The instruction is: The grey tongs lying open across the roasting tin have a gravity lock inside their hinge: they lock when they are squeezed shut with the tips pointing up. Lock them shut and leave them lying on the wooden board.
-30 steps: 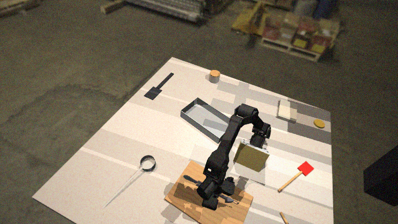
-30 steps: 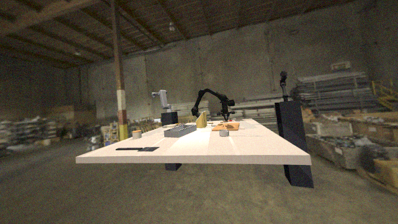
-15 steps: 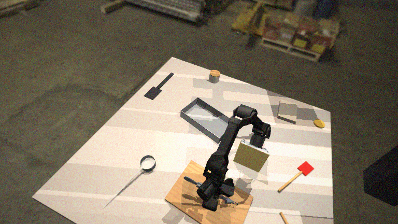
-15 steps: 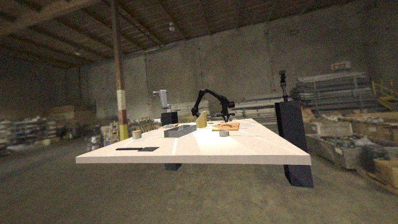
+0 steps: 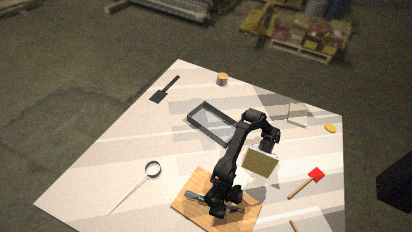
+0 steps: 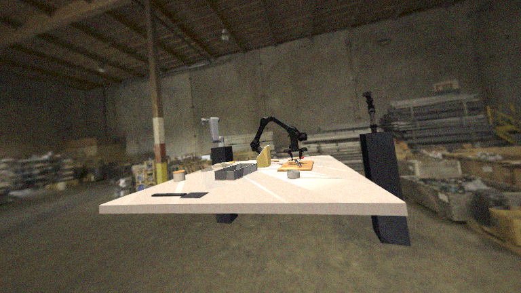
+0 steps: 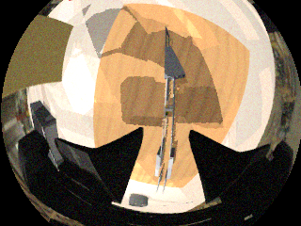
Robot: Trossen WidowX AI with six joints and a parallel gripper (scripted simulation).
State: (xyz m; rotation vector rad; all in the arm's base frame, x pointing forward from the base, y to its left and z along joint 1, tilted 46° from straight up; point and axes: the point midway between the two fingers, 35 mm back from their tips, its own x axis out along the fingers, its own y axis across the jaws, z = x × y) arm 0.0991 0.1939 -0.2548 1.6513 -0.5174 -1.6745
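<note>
Now: the wooden board 40 mm below my gripper tip. Also, from my gripper tip: pale block 810 mm to the right, 210 mm behind, 30 mm below; then grey roasting tin 420 mm to the right, 230 mm ahead, 20 mm below; then black spatula 670 mm ahead, 520 mm to the right, 40 mm below.
</note>
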